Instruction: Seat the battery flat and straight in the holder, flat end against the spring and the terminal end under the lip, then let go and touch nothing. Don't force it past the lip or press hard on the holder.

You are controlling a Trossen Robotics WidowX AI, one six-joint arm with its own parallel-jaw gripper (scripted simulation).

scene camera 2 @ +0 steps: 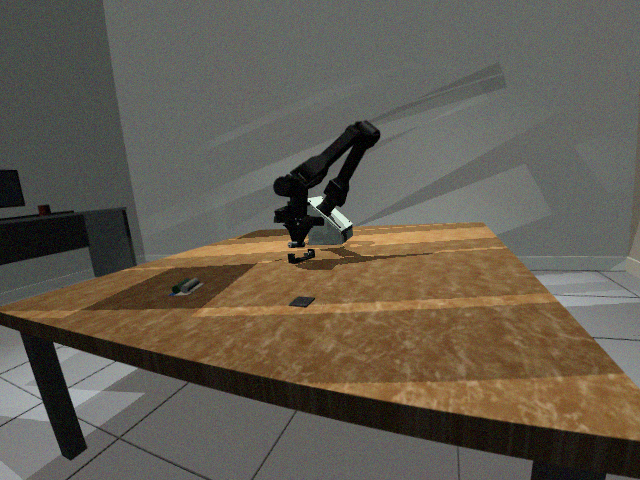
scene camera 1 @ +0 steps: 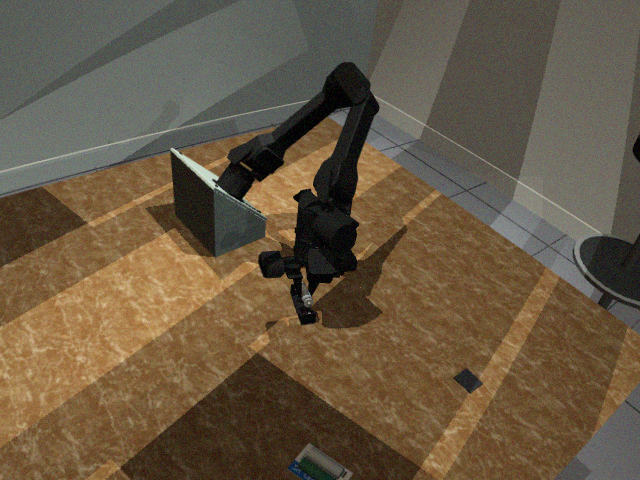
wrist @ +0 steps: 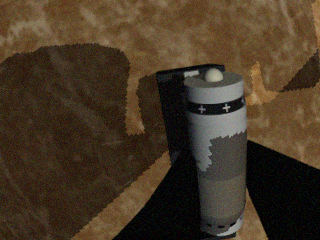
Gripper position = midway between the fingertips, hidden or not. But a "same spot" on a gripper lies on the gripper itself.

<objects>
The gripper shows in scene camera 2, in scene camera 1 [304, 296] and in the wrist view. One and the same spot on the gripper: [scene camera 2: 298, 233] is [wrist: 161, 216].
</objects>
